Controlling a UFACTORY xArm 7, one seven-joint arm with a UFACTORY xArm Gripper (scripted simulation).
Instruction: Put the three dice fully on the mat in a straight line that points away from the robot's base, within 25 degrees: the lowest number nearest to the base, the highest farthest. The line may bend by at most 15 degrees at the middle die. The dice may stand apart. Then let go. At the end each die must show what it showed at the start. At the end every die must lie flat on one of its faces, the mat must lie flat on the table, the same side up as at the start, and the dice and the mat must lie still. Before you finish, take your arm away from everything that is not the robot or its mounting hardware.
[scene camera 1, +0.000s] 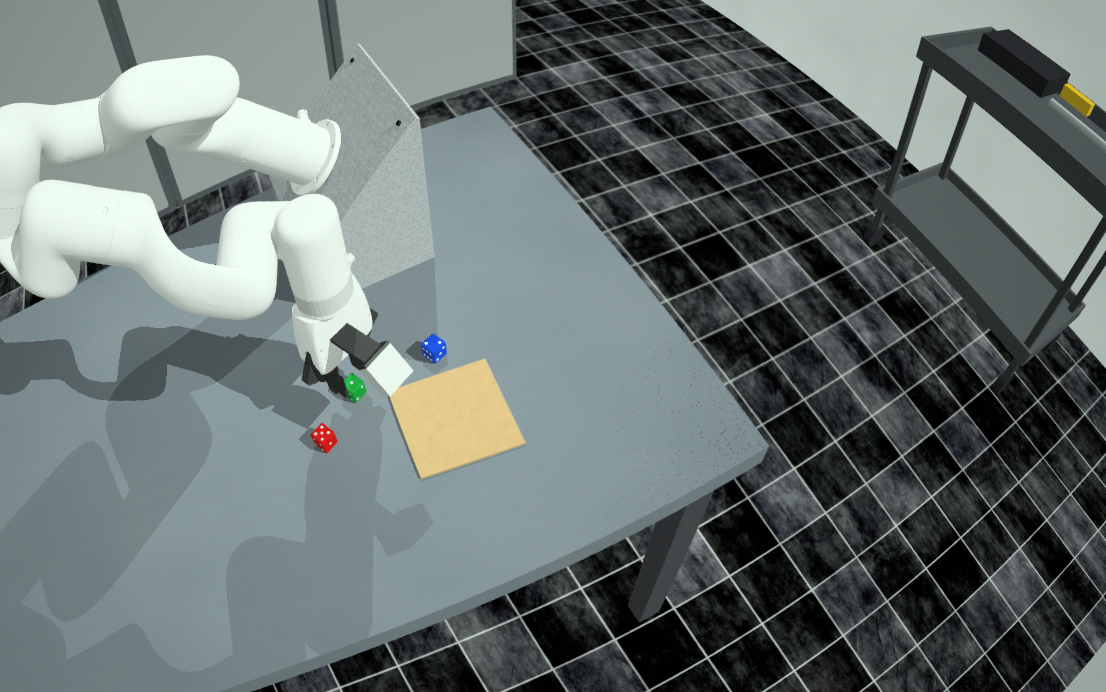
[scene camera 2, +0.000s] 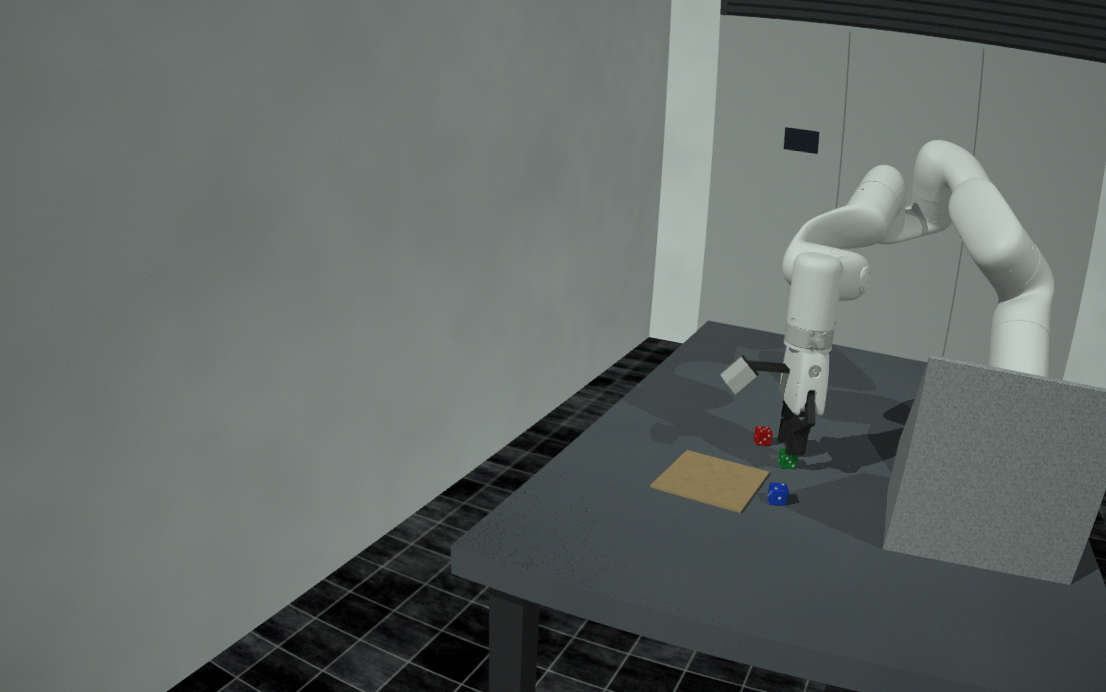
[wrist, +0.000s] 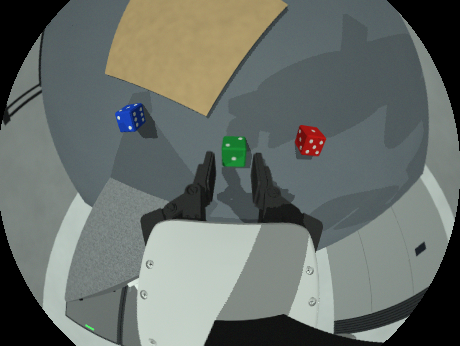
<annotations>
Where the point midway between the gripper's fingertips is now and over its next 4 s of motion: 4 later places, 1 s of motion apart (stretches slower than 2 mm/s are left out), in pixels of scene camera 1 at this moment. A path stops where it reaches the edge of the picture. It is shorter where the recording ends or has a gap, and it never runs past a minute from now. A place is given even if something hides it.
My gripper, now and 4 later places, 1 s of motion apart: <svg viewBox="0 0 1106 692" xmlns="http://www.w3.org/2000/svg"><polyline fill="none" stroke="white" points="350,379 354,390 347,365 401,341 428,359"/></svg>
</annotations>
